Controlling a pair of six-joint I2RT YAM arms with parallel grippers.
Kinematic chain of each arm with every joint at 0, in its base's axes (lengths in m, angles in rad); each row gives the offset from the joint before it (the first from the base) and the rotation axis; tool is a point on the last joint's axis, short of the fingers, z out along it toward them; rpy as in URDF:
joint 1: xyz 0 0 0.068 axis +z
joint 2: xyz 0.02 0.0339 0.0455 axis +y
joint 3: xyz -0.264 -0.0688 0 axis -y
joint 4: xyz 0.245 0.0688 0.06 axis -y
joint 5: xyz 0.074 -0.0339 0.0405 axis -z
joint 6: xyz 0.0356 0 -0.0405 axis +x
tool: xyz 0 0 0 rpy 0 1.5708 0
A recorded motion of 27 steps. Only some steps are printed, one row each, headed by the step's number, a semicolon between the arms.
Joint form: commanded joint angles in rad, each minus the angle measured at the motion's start. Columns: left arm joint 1, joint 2, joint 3, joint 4, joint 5, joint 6; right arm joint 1, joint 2, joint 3, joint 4, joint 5, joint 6.
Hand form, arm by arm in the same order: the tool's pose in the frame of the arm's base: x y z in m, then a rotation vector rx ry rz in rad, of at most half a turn. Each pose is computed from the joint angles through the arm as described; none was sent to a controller.
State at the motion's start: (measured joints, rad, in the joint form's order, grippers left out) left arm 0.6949 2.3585 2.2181 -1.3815 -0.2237 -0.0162; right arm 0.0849 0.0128 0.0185 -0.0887 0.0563 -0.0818
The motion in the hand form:
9: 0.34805 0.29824 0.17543 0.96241 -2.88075 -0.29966; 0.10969 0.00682 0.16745 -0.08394 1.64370 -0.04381
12: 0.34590 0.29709 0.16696 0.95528 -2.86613 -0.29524; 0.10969 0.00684 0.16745 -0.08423 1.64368 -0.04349
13: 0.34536 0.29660 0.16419 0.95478 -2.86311 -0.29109; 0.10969 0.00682 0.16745 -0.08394 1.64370 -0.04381
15: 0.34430 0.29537 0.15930 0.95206 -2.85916 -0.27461; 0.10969 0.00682 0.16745 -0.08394 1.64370 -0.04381
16: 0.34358 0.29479 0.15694 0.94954 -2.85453 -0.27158; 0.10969 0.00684 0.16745 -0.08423 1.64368 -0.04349
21: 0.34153 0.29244 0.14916 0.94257 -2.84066 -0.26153; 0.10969 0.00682 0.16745 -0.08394 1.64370 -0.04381
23: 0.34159 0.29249 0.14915 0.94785 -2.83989 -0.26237; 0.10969 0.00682 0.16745 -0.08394 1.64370 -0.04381
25: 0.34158 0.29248 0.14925 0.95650 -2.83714 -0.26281; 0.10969 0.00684 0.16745 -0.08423 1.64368 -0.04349
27: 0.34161 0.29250 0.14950 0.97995 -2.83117 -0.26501; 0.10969 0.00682 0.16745 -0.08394 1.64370 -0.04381
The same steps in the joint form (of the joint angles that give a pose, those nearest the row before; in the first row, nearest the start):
9: -0.0030 0.0042 -0.1542 0.0965 0.0080 0.0618; -0.0038 -0.0100 -0.0099 0.0079 0.0023 0.0065
12: -0.0023 0.0042 -0.1881 0.1144 0.0038 0.0622; -0.0038 -0.0100 -0.0099 0.0080 0.0020 0.0065
13: -0.0023 0.0042 -0.1991 0.1213 0.0050 0.0614; -0.0038 -0.0100 -0.0099 0.0079 0.0023 0.0065
15: -0.0023 0.0042 -0.2186 0.1312 0.0126 0.0614; -0.0038 -0.0100 -0.0099 0.0079 0.0023 0.0065
16: -0.0023 0.0042 -0.2281 0.1351 0.0122 0.0614; -0.0038 -0.0100 -0.0099 0.0080 0.0020 0.0065
21: -0.0034 0.0042 -0.2598 0.1492 0.0118 0.0599; -0.0038 -0.0100 -0.0099 0.0079 0.0023 0.0065
23: -0.0034 0.0042 -0.2598 0.1499 0.0118 0.0565; -0.0038 -0.0100 -0.0099 0.0079 0.0023 0.0065
25: -0.0034 0.0042 -0.2594 0.1491 0.0118 0.0504; -0.0038 -0.0100 -0.0099 0.0080 0.0020 0.0065
27: -0.0034 0.0038 -0.2590 0.1492 0.0118 0.0343; -0.0038 -0.0100 -0.0099 0.0079 0.0023 0.0065

